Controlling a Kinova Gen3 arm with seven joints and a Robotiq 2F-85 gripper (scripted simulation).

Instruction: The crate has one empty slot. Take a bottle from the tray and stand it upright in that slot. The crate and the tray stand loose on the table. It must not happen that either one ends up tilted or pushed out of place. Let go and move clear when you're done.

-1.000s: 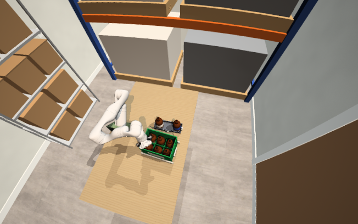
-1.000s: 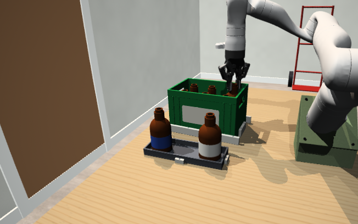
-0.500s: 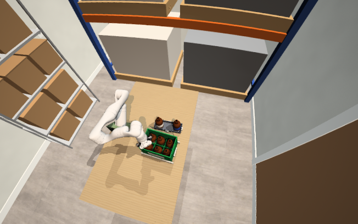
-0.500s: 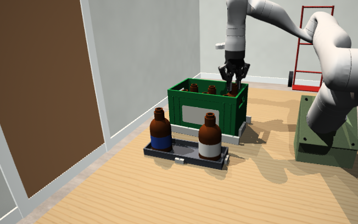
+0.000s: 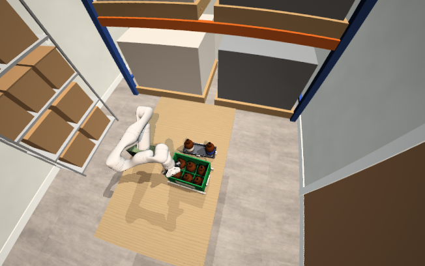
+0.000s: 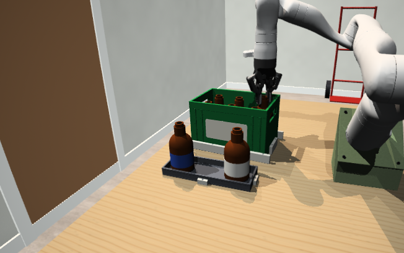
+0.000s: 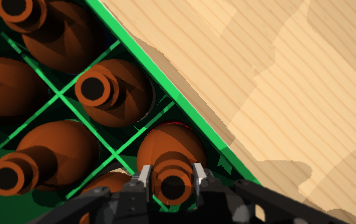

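Now: hand 9 cm short of the green crate, 4 cm to the right of it and 9 cm above it. From my hand the other things lie so: dark tray 11 cm ahead, 27 cm to the left, 16 cm below.
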